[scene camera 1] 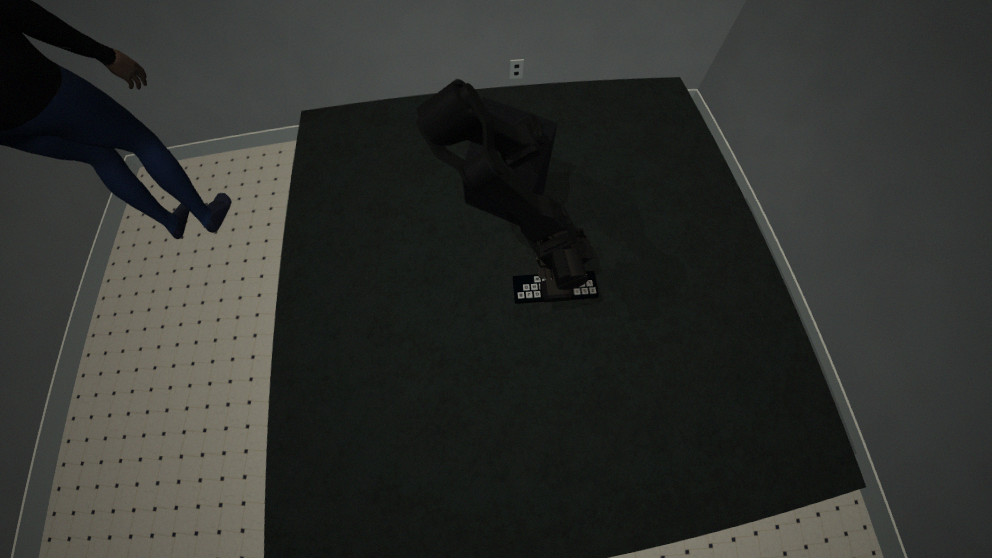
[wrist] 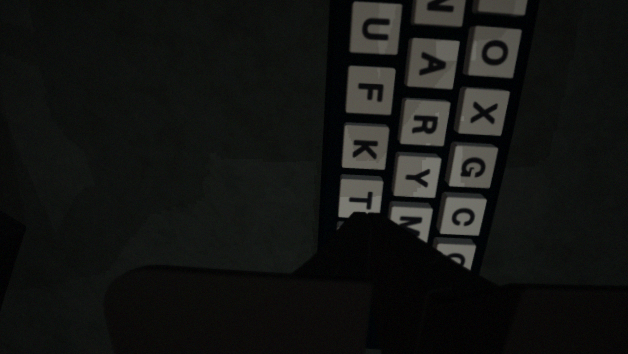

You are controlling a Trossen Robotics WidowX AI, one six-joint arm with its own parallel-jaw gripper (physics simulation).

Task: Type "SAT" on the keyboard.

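Frame: origin at the arm's base, x ahead, y left, z up, level; centimetres.
Seen in the pictures: gripper, between the fingertips: [scene camera 1: 546, 275] [wrist: 365, 226]; arm's base, origin of its link: [scene camera 1: 529, 136].
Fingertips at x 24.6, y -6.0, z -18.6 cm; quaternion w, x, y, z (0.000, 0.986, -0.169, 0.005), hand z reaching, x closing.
Offsets run from my fingertips to a thing's top centre. Level surfaces: height alone.
The black keyboard {dx +2.6, dy +1.6, dz -1.9 cm} [scene camera 1: 518, 281] [wrist: 331, 160] lies on the dark green mat, with white letter keys in three rows. My gripper [scene camera 1: 543, 279] [wrist: 365, 226] is shut with nothing between its fingers, over the keyboard, and hides the keyboard's middle in the scene view. In the wrist view the fingertips overlap the lower edge of the T key {dx +0.0, dy +0.1, dz -1.9 cm} [wrist: 360, 195]; whether they touch it, I cannot tell. The A key {dx +3.5, dy +3.9, dz -1.9 cm} [wrist: 432, 63] shows farther up in the middle row. The S key does not show in the wrist view.
The Y key {dx +2.1, dy +0.3, dz -1.9 cm} [wrist: 417, 175] and the M key {dx +1.5, dy -1.5, dz -1.9 cm} [wrist: 411, 220] are beside the T key. The K key {dx +0.7, dy +1.9, dz -1.9 cm} [wrist: 365, 147] is above it in the wrist view. A person [scene camera 1: 104, 117] stands on the tiled floor left of the mat {dz -3.6 cm} [scene camera 1: 485, 416]. Walls stand behind and at the right.
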